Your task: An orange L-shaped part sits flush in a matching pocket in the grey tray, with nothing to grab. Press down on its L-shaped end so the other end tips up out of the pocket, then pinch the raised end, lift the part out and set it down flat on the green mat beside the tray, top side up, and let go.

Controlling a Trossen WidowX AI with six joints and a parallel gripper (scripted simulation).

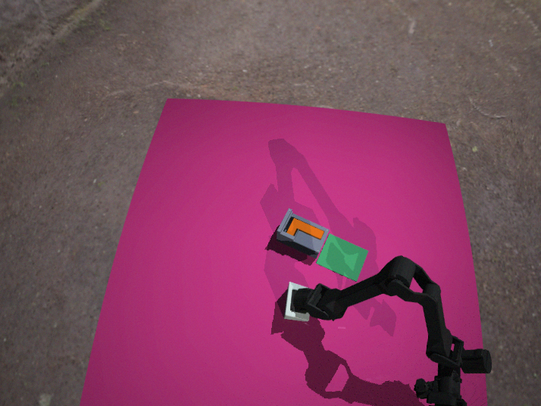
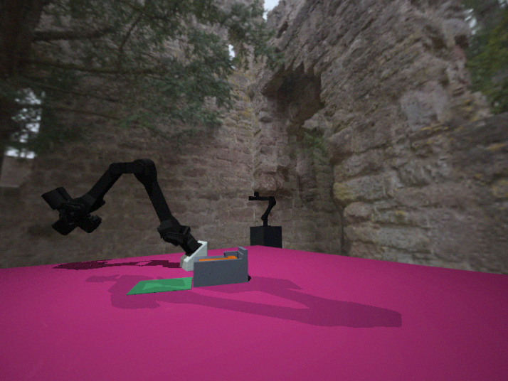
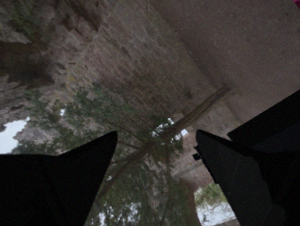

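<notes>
My gripper tip is 57 cm short of the orange L-shaped part, 39 cm to the right of it and 18 cm above it. From my gripper tip the other things lie so: green mat (52 cm ahead, 24 cm to the left, 24 cm below).
</notes>
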